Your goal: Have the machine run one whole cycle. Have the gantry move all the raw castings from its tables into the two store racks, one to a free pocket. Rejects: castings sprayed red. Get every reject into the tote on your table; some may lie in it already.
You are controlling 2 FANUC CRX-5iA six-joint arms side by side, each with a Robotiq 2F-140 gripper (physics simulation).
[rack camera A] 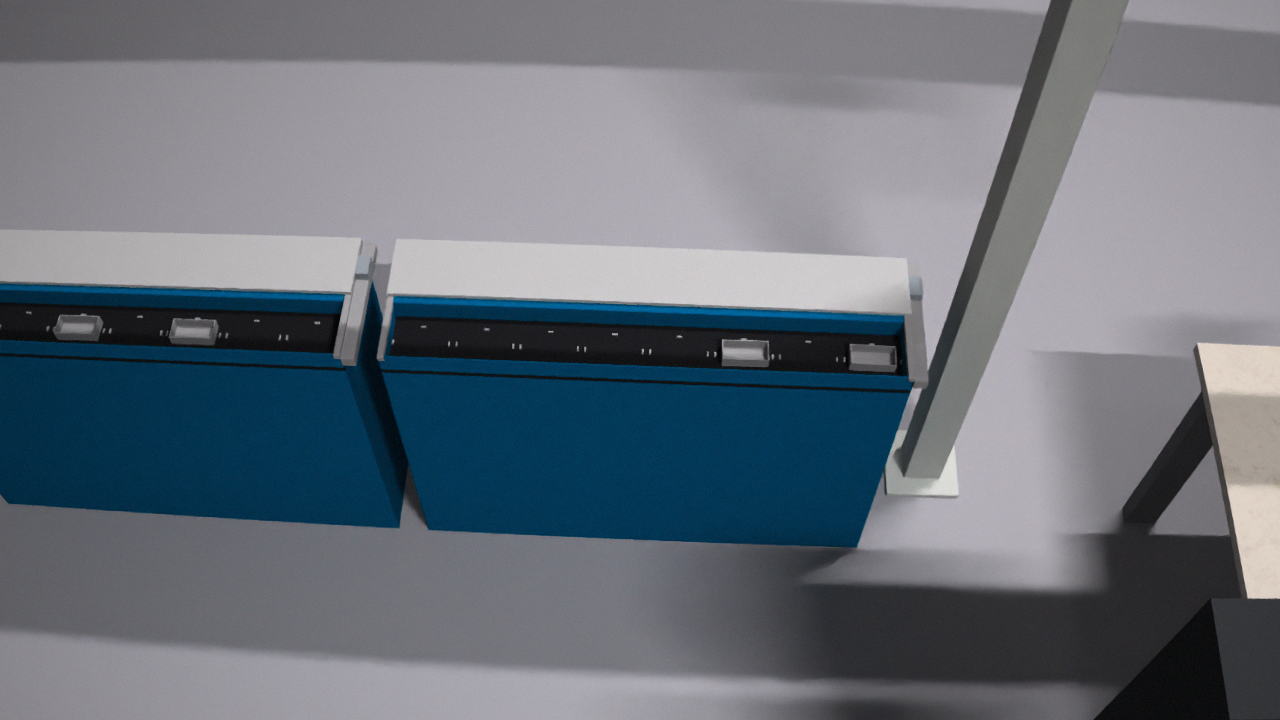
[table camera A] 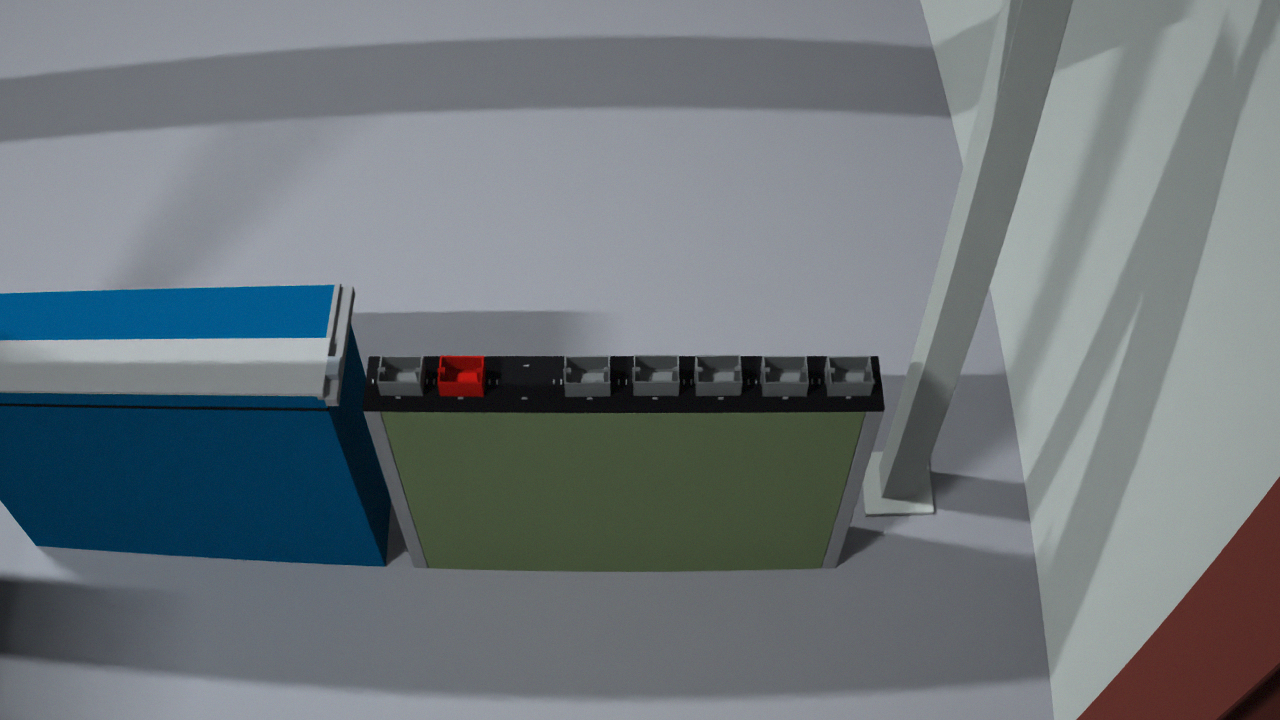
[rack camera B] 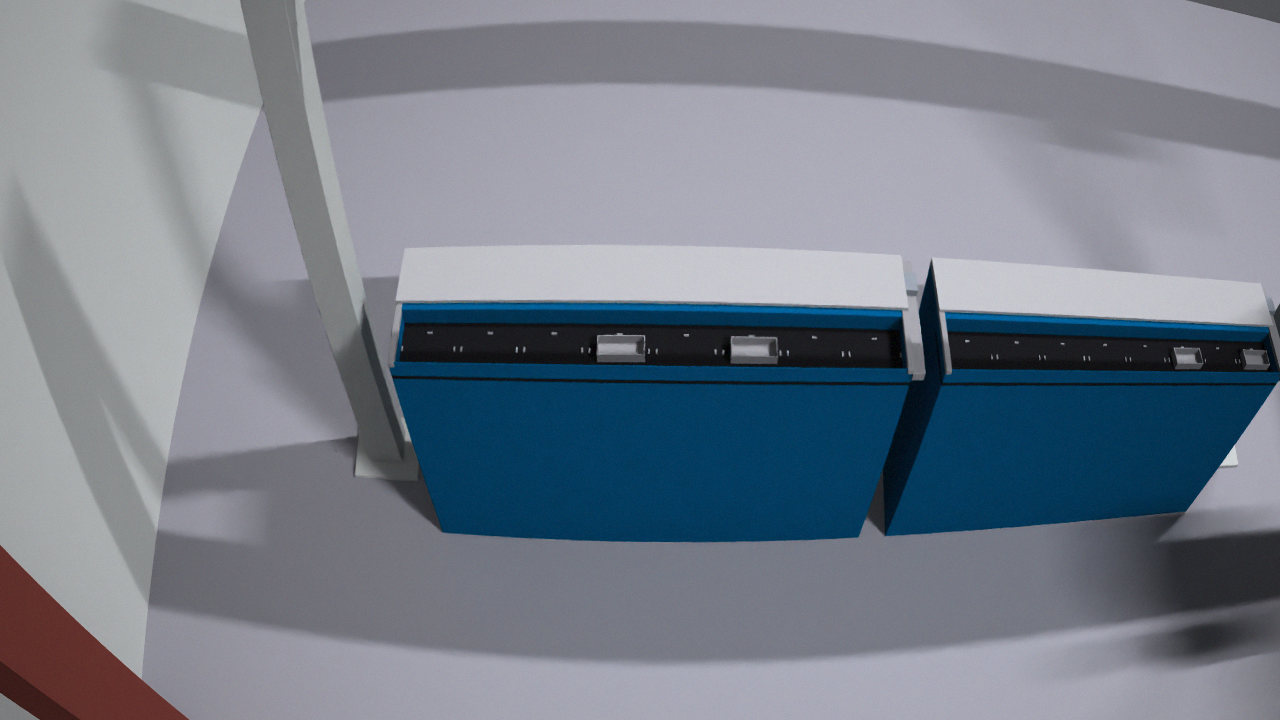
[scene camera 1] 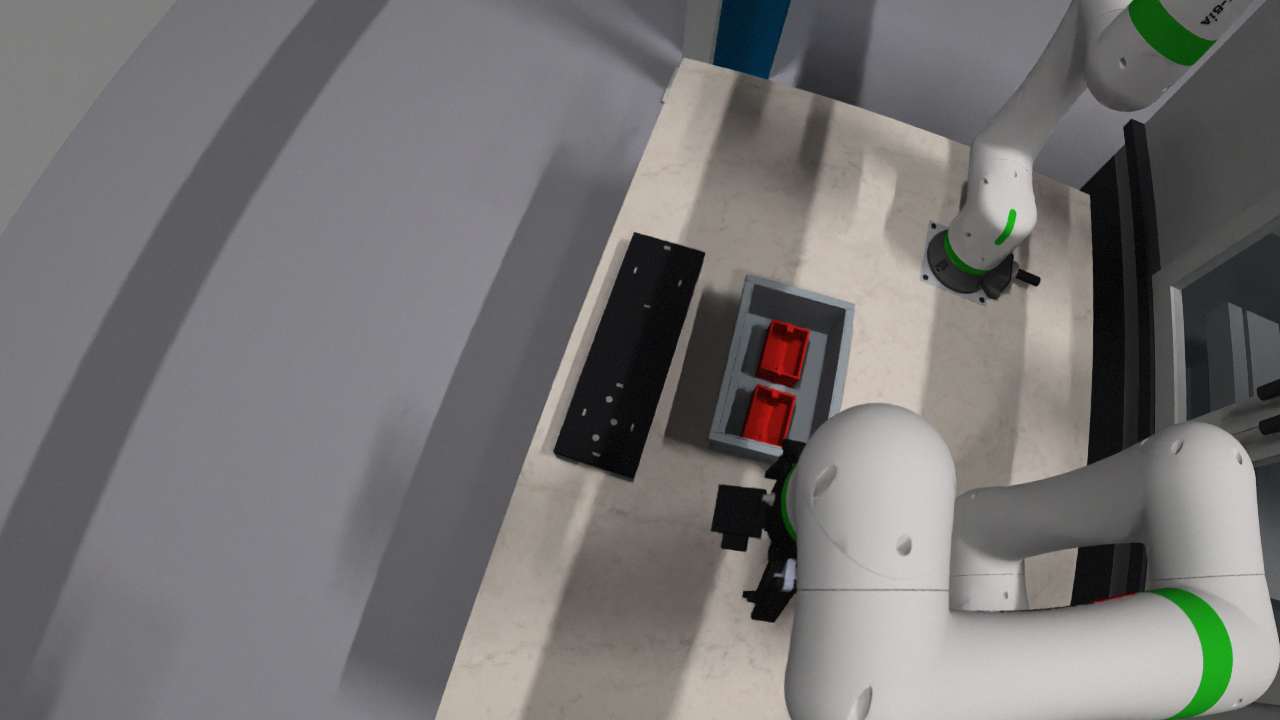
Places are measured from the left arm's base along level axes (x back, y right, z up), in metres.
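Pixels of known places: left gripper, fingertip midpoint: point(scene camera 1: 765, 535); right arm's base, origin of the base link: point(scene camera 1: 957, 262).
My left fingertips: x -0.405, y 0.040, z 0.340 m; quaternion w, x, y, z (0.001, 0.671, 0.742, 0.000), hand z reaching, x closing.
For each thing: its top centre in the pictures, then the offset to it from my left fingertips. "pt": a spot on its surface instead.
- grey tote, surface spot: point(scene camera 1: 845, 344) pt dy +0.380, dx +0.091, dz -0.220 m
- long black plate, middle of its top: point(scene camera 1: 633, 344) dy +0.290, dx -0.256, dz -0.282 m
- machine's frame, surface spot: point(scene camera 1: 1166, 349) pt dy +0.654, dx +0.857, dz -0.281 m
The grey tote point(scene camera 1: 845, 344) stands on my table with two red castings point(scene camera 1: 784, 351) point(scene camera 1: 770, 414) in it. My left gripper point(scene camera 1: 775, 530) is open beside the tote's near end; its own arm partly hides it. My right gripper does not show. In the table camera view, several grey castings, such as the one at the left end point(table camera A: 400, 377), and one red casting point(table camera A: 461, 377) stand on the gantry table point(table camera A: 626, 492). In the rack camera views, one store rack point(rack camera A: 644, 447) point(rack camera B: 1056, 447) holds two grey castings point(rack camera A: 744, 351) point(rack camera A: 871, 357); the other point(rack camera A: 196, 434) point(rack camera B: 653, 456) also holds two point(rack camera B: 620, 347) point(rack camera B: 753, 349).
A long black plate point(scene camera 1: 631, 353) lies left of the tote. My right arm point(scene camera 1: 1002, 188) rises at the back of the table. The machine's frame point(scene camera 1: 1166, 349) stands along the table's right side. A grey gantry post point(rack camera A: 1011, 232) stands between the store rack and my table.
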